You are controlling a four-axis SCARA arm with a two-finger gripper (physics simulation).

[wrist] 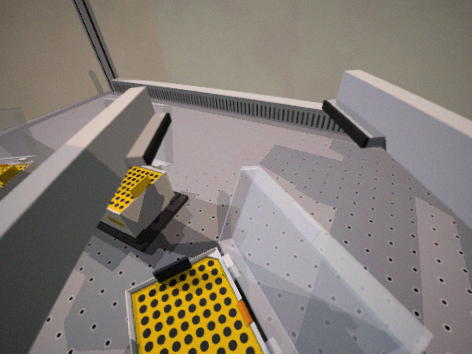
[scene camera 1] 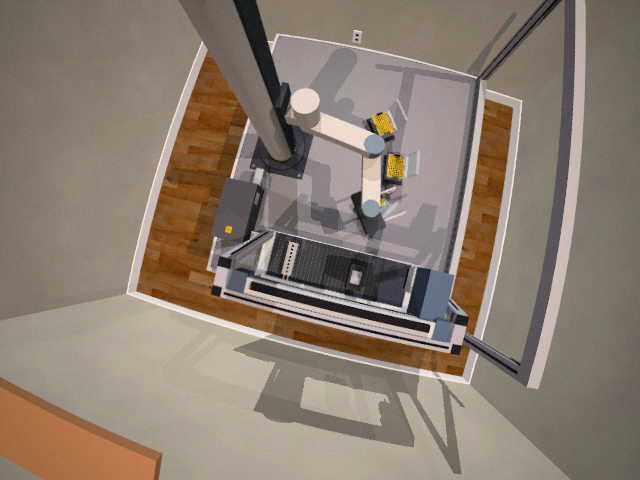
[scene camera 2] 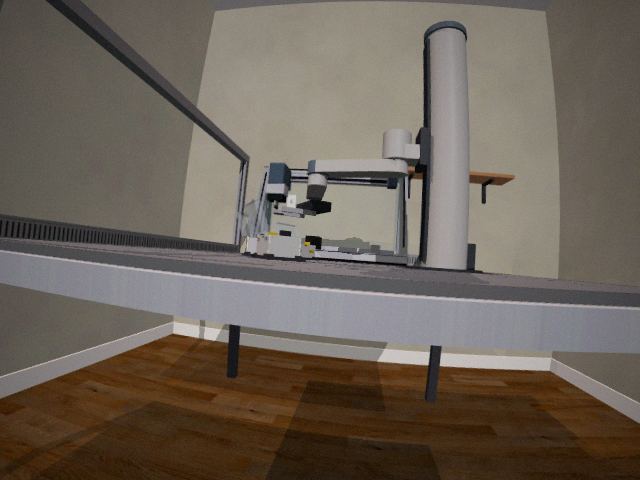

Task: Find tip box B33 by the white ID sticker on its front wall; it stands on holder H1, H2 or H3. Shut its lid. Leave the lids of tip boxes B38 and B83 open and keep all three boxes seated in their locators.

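Frame: origin at the arm's base, x ahead, y left, z up, level; millimetres.
Seen in the pictures: gripper, fingertip midpoint: (wrist: 246, 96) (scene camera 1: 400, 200) (scene camera 2: 277, 210); arm's base, link origin: (scene camera 1: 282, 149).
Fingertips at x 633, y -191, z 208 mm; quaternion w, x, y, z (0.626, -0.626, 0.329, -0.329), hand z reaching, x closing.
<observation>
Pixels of each thing's top centre, then the offset from my fingertips to it. "spot": a spot on its surface instead. Level surfaces: height alone.
- upper tip box, top centre: (scene camera 2: 278, 231) (scene camera 1: 383, 121) dx -132, dy +425, dz -121 mm
- third tip box, top centre: (wrist: 190, 338) (scene camera 1: 372, 202) dx -99, dy -10, dz -121 mm
- perforated table, surface height: dz -195 mm
- slotted rail, surface spot: (wrist: 250, 106) spot: dx +371, dy +200, dz -169 mm
- blue-grey housing, surface spot: (scene camera 1: 433, 294) spot: dx +91, dy -347, dz +293 mm
- dark grey cabinet, surface spot: (scene camera 1: 235, 206) spot: dx -749, dy -191, dz -81 mm
The upper tip box (scene camera 1: 383, 124) has its clear lid (scene camera 1: 398, 114) open. The middle tip box (scene camera 1: 395, 166) (wrist: 150, 205) has its lid (scene camera 1: 412, 163) open too. The third tip box (scene camera 1: 382, 201) (wrist: 195, 310) is mostly under the hand; in the wrist view its yellow tip rack fills the lower middle and its clear lid (wrist: 310, 260) stands open to the right. No ID on a sticker can be read. My gripper (scene camera 1: 399, 201) (scene camera 2: 277, 210) (wrist: 246, 96) is partly open and empty, with its fingers above the boxes; the near lid is below the gap between them.
The perforated table (wrist: 310, 195) has a slotted rail (wrist: 250, 106) along its edge. A framed machine (scene camera 1: 341, 305) with a blue-grey housing (scene camera 1: 433, 294) stands near the third box. A dark grey cabinet (scene camera 1: 235, 206) stands by the column (scene camera 1: 258, 103). Another tip box (wrist: 17, 175) shows far left in the wrist view.
</observation>
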